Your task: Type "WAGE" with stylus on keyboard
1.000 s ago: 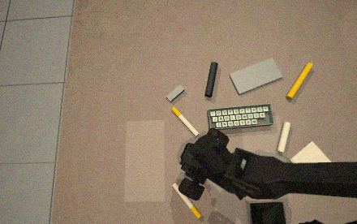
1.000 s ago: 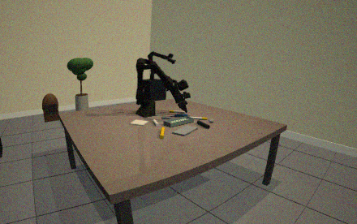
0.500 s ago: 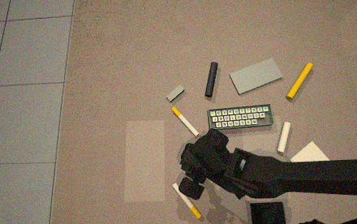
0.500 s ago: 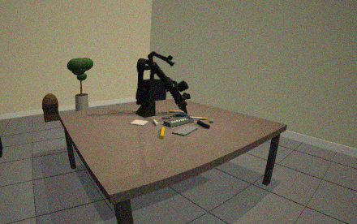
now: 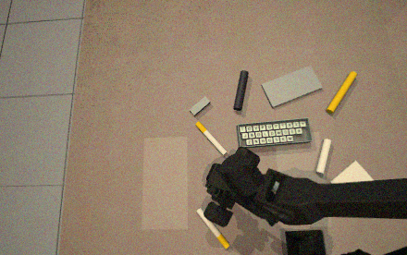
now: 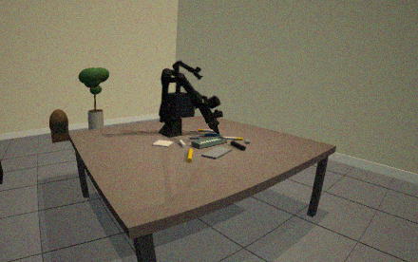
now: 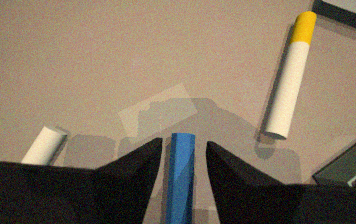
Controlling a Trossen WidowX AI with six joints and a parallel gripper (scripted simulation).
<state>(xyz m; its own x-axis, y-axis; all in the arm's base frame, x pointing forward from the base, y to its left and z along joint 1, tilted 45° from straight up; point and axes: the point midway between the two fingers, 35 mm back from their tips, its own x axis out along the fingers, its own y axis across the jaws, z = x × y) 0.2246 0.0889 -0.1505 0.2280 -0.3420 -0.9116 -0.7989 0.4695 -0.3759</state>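
Now: gripper tip 60 mm to the left of the blue stylus, 40 mm past it and 10 mm above it. Round my gripper tip: small grey block (210 mm ahead, 20 mm to the left, 10 mm below); then black cylinder (240 mm ahead, 110 mm to the right, 10 mm below); then grey plate (260 mm to the right, 230 mm ahead, 10 mm below).
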